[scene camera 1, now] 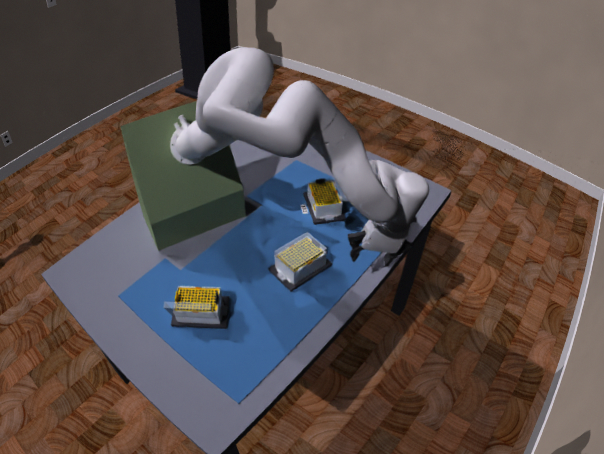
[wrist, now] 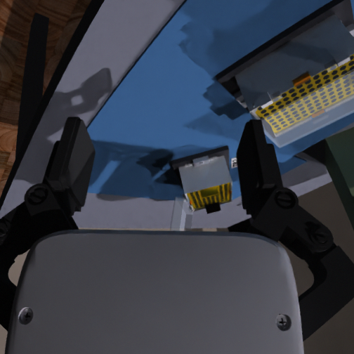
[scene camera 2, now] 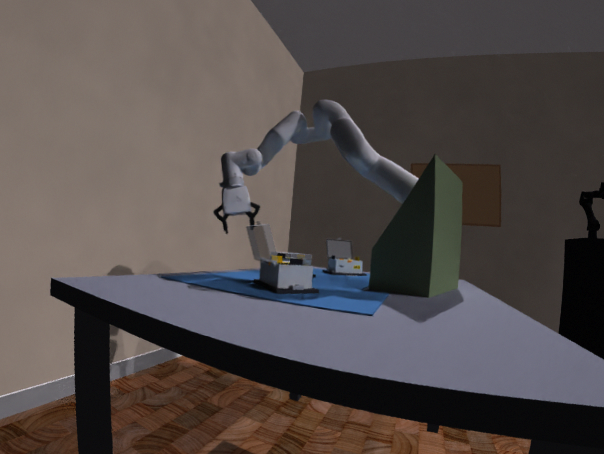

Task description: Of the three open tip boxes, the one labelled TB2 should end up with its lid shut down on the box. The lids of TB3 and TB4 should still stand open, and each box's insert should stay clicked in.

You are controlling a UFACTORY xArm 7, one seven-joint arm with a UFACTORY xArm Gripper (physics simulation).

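Places are measured from the arm's base along level axes (x back, y right, z up), in centimetres.
Where they show: gripper, between the fingertips: [scene camera 1: 369, 259] [scene camera 2: 239, 231]; arm's base, origin of its link: [scene camera 2: 424, 201].
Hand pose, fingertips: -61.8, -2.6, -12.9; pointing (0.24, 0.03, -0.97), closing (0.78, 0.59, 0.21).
Note:
Things, the pixels of their top centre, and the offset from my fingertips, as dx, dy, dz. "*": a spot on its surface instead. Level surfaces: height alone.
- TB2 box, centre of its top: [scene camera 2: 290, 260] [scene camera 1: 321, 191] +29.8, -22.5, -7.2
- small label card, a spot on its surface: [scene camera 1: 304, 209] * +33.2, -18.2, -13.6
- middle box, centre of its top: [scene camera 1: 298, 247] [scene camera 2: 294, 253] +20.8, +2.6, -6.1
- blue mat, height of its surface: dz -13.8
- grey table, height of its surface: dz -14.1
The TB2 box [scene camera 1: 325, 201] [scene camera 2: 287, 276] [wrist: 206, 175] is white with a yellow insert, a small label card [scene camera 1: 304, 209] beside it. Its clear lid [scene camera 2: 261, 242] [wrist: 178, 215] stands open; the arm hides it in scene view 1. My gripper [scene camera 1: 368, 256] [scene camera 2: 239, 228] [wrist: 164, 134] is open and empty, above the mat's outer side, with one finger near the lid's top edge in scene view 2. Contact is unclear. The middle box [scene camera 1: 301, 259] [wrist: 312, 95] and the front-left box [scene camera 1: 197, 307] [scene camera 2: 345, 265] have clear lids standing open. Their labels are unreadable; their yellow inserts look seated.
The boxes stand on dark bases on a blue mat [scene camera 1: 250, 345] [scene camera 2: 345, 304] [wrist: 145, 95] on the grey table [scene camera 1: 95, 255]. A green block [scene camera 1: 180, 190] [scene camera 2: 435, 235] stands behind the mat, near the arm's base. The arm reaches over the back of the table.

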